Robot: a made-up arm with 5 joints.
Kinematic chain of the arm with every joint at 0, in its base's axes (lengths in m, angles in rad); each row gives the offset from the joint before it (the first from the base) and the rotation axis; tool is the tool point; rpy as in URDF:
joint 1: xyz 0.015 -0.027 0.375 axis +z
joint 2: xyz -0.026 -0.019 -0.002 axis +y
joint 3: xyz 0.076 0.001 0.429 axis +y
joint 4: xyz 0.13 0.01 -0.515 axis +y
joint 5: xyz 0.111 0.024 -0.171 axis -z
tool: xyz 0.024 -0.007 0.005 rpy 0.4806 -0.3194 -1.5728
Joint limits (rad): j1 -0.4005..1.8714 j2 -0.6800..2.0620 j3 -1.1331..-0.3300 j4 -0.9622..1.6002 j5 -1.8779..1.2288
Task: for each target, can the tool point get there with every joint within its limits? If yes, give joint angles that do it. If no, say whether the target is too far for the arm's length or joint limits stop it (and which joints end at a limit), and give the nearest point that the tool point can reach.
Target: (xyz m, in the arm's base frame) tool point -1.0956 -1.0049 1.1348
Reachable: no: too far | nearest point -0.2676 -0.2759 0.1970 | short by 1.448 m
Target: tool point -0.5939 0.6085 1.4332
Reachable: no: too far | nearest point -0.1721 0.4551 1.0794 | short by 0.572 m
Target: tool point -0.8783 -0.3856 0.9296
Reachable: no: joint limits stop it (at a limit: joint 2, joint 3) | nearest point -0.3126 -0.1585 0.2208 | short by 0.935 m
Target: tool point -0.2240 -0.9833 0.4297
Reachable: no: joint limits stop it (at a limit: joint 2, joint 3) | nearest point -0.0836 -0.4213 0.1511 | short by 0.643 m
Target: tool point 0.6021 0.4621 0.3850
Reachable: yes | joints 0.6517 0.3834 -0.8602 -0.6247 -1.0173
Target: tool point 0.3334 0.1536 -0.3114
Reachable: yes | joints 0.4997 1.2947 -0.8641 -0.0144 0.1285
